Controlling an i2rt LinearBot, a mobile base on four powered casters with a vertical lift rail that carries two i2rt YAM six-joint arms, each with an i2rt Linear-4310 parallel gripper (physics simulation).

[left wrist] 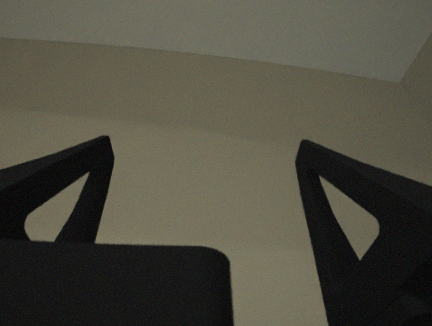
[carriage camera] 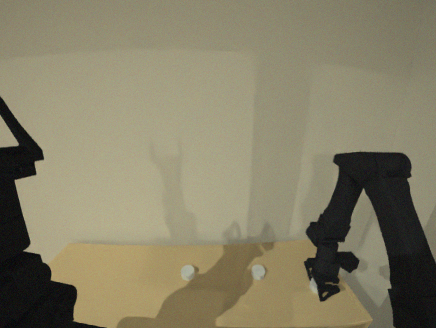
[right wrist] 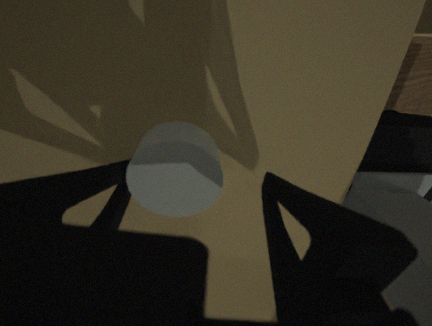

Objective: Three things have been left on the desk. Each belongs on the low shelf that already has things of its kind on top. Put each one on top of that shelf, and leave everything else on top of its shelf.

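Places are measured from the left arm's base along level axes (x ahead, y left, z up), in centimetres.
Pixels of known places: left gripper, between the fingertips: (left wrist: 205, 148); right gripper, between the fingertips: (carriage camera: 316, 290) (right wrist: 200, 174).
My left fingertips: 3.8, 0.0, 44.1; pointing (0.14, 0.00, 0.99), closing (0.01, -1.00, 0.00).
Observation:
Ahead of a thing's pixels: the offset from my left fingertips to its top centre, as dx, dy, dz. Level surfaces: height alone.
Three white round things are on the wooden surface. One white cylinder @[+28.8, -16.3, -60.7] (carriage camera: 188, 272) stands left of the middle and a second white cylinder @[+30.0, -43.5, -60.7] (carriage camera: 258, 272) right of it. The third white cylinder @[+24.2, -64.1, -60.7] (carriage camera: 313, 285) (right wrist: 175, 170) stands near the right end, partly hidden by my right gripper in the carriage camera. My right gripper (carriage camera: 320, 291) (right wrist: 200, 174) is open around it; the cylinder is close to the left finger in the right wrist view, with a gap to the other finger. My left gripper (left wrist: 205, 148) is open and empty, raised and facing the wall. No other shelf shows clearly.
The wooden top @[dz -63.1] (carriage camera: 125, 265) (right wrist: 310, 90) ends at the right beside my right arm. A pale wall (carriage camera: 200, 125) stands behind it. In the right wrist view a grey surface (right wrist: 400, 210), a black object (right wrist: 400, 142) and brown wood floor @[dz -124.0] (right wrist: 417, 75) lie beyond its edge.

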